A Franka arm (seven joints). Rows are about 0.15 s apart.
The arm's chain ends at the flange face. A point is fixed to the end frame.
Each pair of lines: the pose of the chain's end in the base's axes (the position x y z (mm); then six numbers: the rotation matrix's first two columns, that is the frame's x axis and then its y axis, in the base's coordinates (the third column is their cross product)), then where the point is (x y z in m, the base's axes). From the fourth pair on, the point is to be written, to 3 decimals.
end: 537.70, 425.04, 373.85, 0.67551, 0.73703, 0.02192, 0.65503, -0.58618, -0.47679
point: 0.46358 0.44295 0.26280
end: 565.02, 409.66, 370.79, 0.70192, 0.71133, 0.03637, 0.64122, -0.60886, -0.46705
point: 0.49362 0.43061 0.25850
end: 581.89, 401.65, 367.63, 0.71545, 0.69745, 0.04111, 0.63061, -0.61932, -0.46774
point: 0.51122 0.42442 0.25524
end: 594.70, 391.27, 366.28, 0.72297, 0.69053, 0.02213, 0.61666, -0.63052, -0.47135
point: 0.522 0.414 0.255
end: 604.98, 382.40, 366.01, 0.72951, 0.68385, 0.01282, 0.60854, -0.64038, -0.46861
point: 0.532 0.404 0.255
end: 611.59, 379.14, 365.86, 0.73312, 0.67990, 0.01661, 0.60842, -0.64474, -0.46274
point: 0.540 0.401 0.254
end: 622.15, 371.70, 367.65, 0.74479, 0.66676, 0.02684, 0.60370, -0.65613, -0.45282
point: 0.553 0.395 0.255
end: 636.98, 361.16, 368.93, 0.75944, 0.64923, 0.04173, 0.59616, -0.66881, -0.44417
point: 0.570 0.386 0.255
